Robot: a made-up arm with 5 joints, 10 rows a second.
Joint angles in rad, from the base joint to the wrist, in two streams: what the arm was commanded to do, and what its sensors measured. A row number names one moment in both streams.
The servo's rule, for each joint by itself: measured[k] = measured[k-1] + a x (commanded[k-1-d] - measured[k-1]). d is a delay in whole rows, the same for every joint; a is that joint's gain. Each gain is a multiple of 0.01, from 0.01 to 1. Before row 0 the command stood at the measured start. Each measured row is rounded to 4 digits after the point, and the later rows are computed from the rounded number. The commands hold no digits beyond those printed.
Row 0, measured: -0.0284 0.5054 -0.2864 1.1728 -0.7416
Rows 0 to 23, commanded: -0.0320 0.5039 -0.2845 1.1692 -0.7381; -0.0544 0.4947 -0.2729 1.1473 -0.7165; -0.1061 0.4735 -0.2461 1.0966 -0.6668; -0.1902 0.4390 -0.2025 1.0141 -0.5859; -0.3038 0.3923 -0.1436 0.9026 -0.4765; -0.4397 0.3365 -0.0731 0.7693 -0.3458; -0.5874 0.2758 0.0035 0.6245 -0.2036; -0.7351 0.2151 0.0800 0.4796 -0.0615; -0.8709 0.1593 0.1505 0.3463 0.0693; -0.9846 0.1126 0.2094 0.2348 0.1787; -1.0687 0.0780 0.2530 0.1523 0.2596; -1.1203 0.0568 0.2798 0.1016 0.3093; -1.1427 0.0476 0.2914 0.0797 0.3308; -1.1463 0.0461 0.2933 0.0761 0.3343; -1.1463 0.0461 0.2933 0.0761 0.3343; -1.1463 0.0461 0.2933 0.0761 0.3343; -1.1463 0.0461 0.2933 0.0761 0.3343; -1.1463 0.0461 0.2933 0.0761 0.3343; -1.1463 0.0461 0.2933 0.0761 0.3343; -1.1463 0.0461 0.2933 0.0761 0.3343; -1.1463 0.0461 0.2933 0.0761 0.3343; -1.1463 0.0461 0.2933 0.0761 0.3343; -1.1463 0.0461 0.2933 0.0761 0.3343; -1.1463 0.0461 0.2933 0.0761 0.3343
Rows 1 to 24, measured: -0.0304 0.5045 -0.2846 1.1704 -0.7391; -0.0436 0.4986 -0.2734 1.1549 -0.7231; -0.0780 0.4835 -0.2472 1.1158 -0.6831; -0.1397 0.4568 -0.2043 1.0477 -0.6141; -0.2300 0.4181 -0.1460 0.9505 -0.5164; -0.3453 0.3691 -0.0760 0.8291 -0.3953; -0.4785 0.3131 0.0003 0.6920 -0.2592; -0.6196 0.2543 0.0768 0.5497 -0.1188; -0.7578 0.1973 0.1476 0.4134 0.0148; -0.8825 0.1465 0.2069 0.2937 0.1312; -0.9849 0.1054 0.2512 0.1990 0.2224; -1.0594 0.0762 0.2787 0.1337 0.2841; -1.1052 0.0590 0.2909 0.0975 0.3173; -1.1278 0.0513 0.2932 0.0832 0.3294; -1.1380 0.0482 0.2933 0.0784 0.3329; -1.1426 0.0469 0.2933 0.0769 0.3339; -1.1446 0.0464 0.2933 0.0764 0.3342; -1.1455 0.0462 0.2933 0.0762 0.3343; -1.1459 0.0461 0.2933 0.0761 0.3343; -1.1461 0.0461 0.2933 0.0761 0.3343; -1.1462 0.0461 0.2933 0.0761 0.3343; -1.1463 0.0461 0.2933 0.0761 0.3343; -1.1463 0.0461 0.2933 0.0761 0.3343; -1.1463 0.0461 0.2933 0.0761 0.3343
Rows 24 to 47, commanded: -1.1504 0.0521 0.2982 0.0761 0.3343; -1.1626 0.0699 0.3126 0.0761 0.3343; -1.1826 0.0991 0.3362 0.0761 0.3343; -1.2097 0.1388 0.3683 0.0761 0.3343; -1.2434 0.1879 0.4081 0.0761 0.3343; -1.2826 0.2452 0.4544 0.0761 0.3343; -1.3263 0.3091 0.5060 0.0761 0.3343; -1.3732 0.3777 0.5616 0.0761 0.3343; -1.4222 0.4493 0.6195 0.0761 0.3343; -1.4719 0.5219 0.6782 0.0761 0.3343; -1.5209 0.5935 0.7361 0.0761 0.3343; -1.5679 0.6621 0.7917 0.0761 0.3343; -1.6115 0.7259 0.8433 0.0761 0.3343; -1.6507 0.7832 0.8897 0.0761 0.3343; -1.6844 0.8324 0.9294 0.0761 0.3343; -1.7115 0.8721 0.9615 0.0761 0.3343; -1.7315 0.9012 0.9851 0.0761 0.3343; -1.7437 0.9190 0.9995 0.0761 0.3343; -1.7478 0.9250 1.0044 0.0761 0.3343; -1.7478 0.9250 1.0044 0.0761 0.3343; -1.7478 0.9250 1.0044 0.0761 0.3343; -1.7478 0.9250 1.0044 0.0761 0.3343; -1.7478 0.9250 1.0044 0.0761 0.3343; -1.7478 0.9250 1.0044 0.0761 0.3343
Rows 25 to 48, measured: -1.1486 0.0497 0.2980 0.0761 0.3343; -1.1563 0.0618 0.3120 0.0761 0.3343; -1.1708 0.0842 0.3352 0.0761 0.3343; -1.1922 0.1170 0.3670 0.0761 0.3343; -1.2204 0.1595 0.4065 0.0761 0.3343; -1.2546 0.2109 0.4525 0.0761 0.3343; -1.2940 0.2698 0.5039 0.0761 0.3343; -1.3376 0.3345 0.5593 0.0761 0.3343; -1.3841 0.4034 0.6171 0.0761 0.3343; -1.4324 0.4745 0.6758 0.0761 0.3343; -1.4811 0.5459 0.7337 0.0761 0.3343; -1.5288 0.6156 0.7894 0.0761 0.3343; -1.5743 0.6818 0.8411 0.0761 0.3343; -1.6163 0.7426 0.8878 0.0761 0.3343; -1.6538 0.7965 0.9277 0.0761 0.3343; -1.6855 0.8419 0.9601 0.0761 0.3343; -1.7108 0.8775 0.9841 0.0761 0.3343; -1.7289 0.9024 0.9989 0.0761 0.3343; -1.7393 0.9160 1.0042 0.0761 0.3343; -1.7440 0.9214 1.0044 0.0761 0.3343; -1.7461 0.9236 1.0044 0.0761 0.3343; -1.7470 0.9244 1.0044 0.0761 0.3343; -1.7474 0.9248 1.0044 0.0761 0.3343; -1.7476 0.9249 1.0044 0.0761 0.3343
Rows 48 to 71, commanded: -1.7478 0.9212 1.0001 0.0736 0.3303; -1.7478 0.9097 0.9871 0.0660 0.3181; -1.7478 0.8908 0.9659 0.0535 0.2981; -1.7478 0.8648 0.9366 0.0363 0.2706; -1.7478 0.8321 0.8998 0.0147 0.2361; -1.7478 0.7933 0.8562 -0.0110 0.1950; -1.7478 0.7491 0.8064 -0.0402 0.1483; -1.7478 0.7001 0.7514 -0.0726 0.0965; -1.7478 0.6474 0.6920 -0.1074 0.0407; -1.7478 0.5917 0.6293 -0.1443 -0.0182; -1.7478 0.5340 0.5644 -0.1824 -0.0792; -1.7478 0.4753 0.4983 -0.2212 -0.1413; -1.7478 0.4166 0.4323 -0.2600 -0.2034; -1.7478 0.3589 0.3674 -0.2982 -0.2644; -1.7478 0.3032 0.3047 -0.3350 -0.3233; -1.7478 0.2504 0.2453 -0.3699 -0.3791; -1.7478 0.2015 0.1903 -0.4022 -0.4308; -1.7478 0.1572 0.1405 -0.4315 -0.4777; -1.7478 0.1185 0.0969 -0.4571 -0.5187; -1.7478 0.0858 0.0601 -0.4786 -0.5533; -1.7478 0.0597 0.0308 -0.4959 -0.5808; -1.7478 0.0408 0.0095 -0.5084 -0.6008; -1.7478 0.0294 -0.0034 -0.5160 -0.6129; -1.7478 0.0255 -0.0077 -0.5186 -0.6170
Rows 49 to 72, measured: -1.7477 0.9227 1.0003 0.0744 0.3315; -1.7478 0.9149 0.9876 0.0688 0.3220; -1.7478 0.9004 0.9668 0.0585 0.3050; -1.7478 0.8790 0.9378 0.0436 0.2806; -1.7478 0.8509 0.9013 0.0242 0.2490; -1.7478 0.8163 0.8580 0.0006 0.2107; -1.7478 0.7760 0.8085 -0.0267 0.1664; -1.7478 0.7305 0.7537 -0.0575 0.1168; -1.7478 0.6806 0.6945 -0.0909 0.0628; -1.7478 0.6273 0.6319 -0.1267 0.0053; -1.7478 0.5713 0.5671 -0.1640 -0.0547; -1.7478 0.5137 0.5011 -0.2023 -0.1162; -1.7478 0.4554 0.4351 -0.2410 -0.1781; -1.7478 0.3975 0.3701 -0.2793 -0.2394; -1.7478 0.3409 0.3073 -0.3166 -0.2990; -1.7478 0.2866 0.2478 -0.3523 -0.3559; -1.7478 0.2355 0.1926 -0.3857 -0.4091; -1.7478 0.1885 0.1426 -0.4164 -0.4578; -1.7478 0.1465 0.0987 -0.4437 -0.5010; -1.7478 0.1101 0.0616 -0.4671 -0.5381; -1.7478 0.0799 0.0320 -0.4864 -0.5684; -1.7478 0.0564 0.0104 -0.5011 -0.5914; -1.7478 0.0402 -0.0028 -0.5111 -0.6067; -1.7478 0.0314 -0.0075 -0.5161 -0.6140
